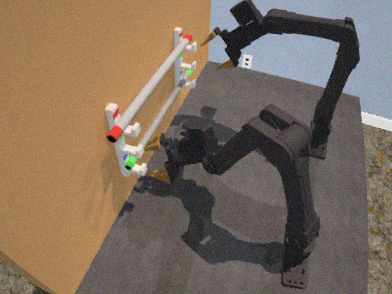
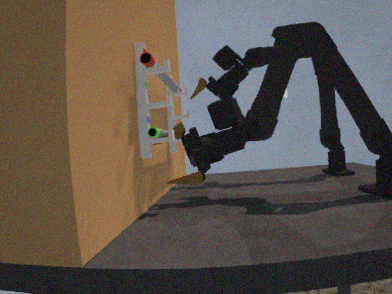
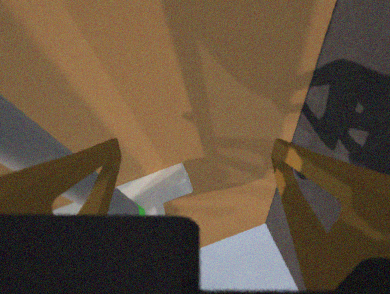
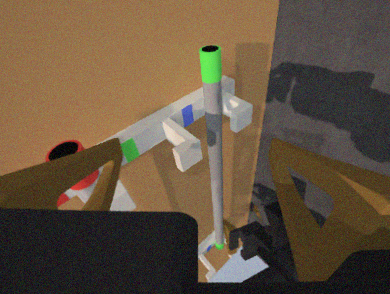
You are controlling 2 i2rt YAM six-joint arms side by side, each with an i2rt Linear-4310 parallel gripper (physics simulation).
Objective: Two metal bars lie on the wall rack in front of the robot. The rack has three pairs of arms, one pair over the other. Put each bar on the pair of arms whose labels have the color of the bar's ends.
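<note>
The white rack has red labels at the top, green in the middle and blue at the bottom. The thick red-ended bar lies on the top pair of arms. The thinner green-ended bar lies at the bottom pair, by the blue labels. My left gripper is open and empty, close to the rack's lower near end. My right gripper is open and empty, off the rack's far end.
The rack is fixed to the tan wall. The dark table lies below, with shadows of both arms on it. The left arm reaches across low in front of the rack; the right arm reaches in high behind it.
</note>
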